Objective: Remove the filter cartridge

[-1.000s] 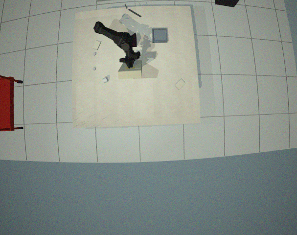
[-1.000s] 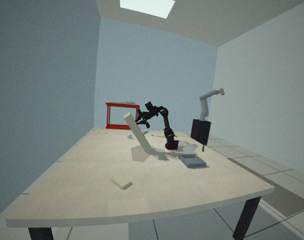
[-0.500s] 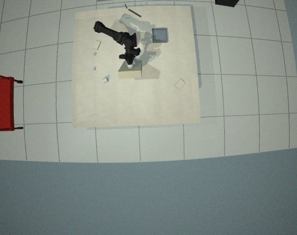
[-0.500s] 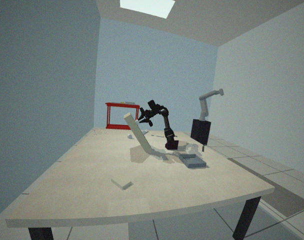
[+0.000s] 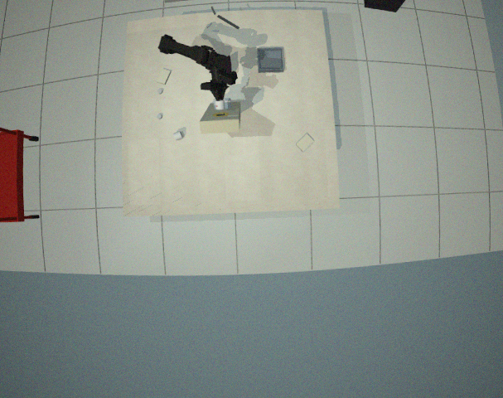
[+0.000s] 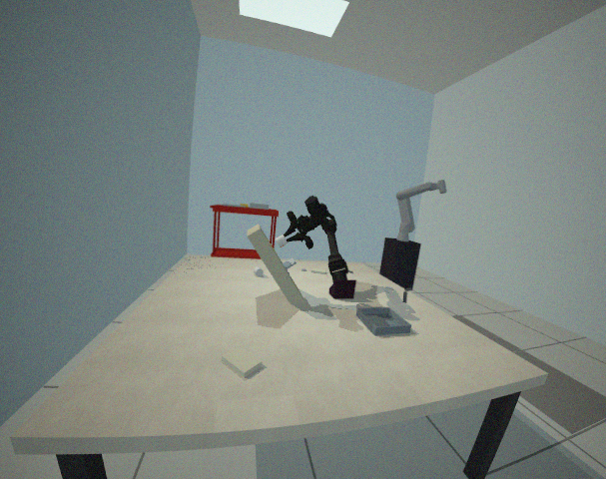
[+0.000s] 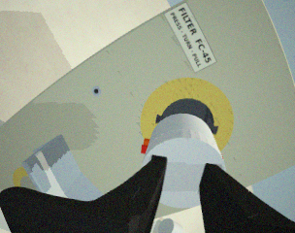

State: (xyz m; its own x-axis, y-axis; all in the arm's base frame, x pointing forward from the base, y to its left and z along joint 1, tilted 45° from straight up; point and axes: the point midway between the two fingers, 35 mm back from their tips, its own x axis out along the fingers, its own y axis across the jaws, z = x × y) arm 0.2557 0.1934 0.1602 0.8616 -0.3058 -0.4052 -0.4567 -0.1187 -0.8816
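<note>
Now: gripper tip 20 mm short of the service panel and 110 mm above it. Also, from my gripper tip: filter cartridge (10 mm ahead, 10 mm below); grey tray (390 mm behind, 250 mm to the left, 250 mm below).
</note>
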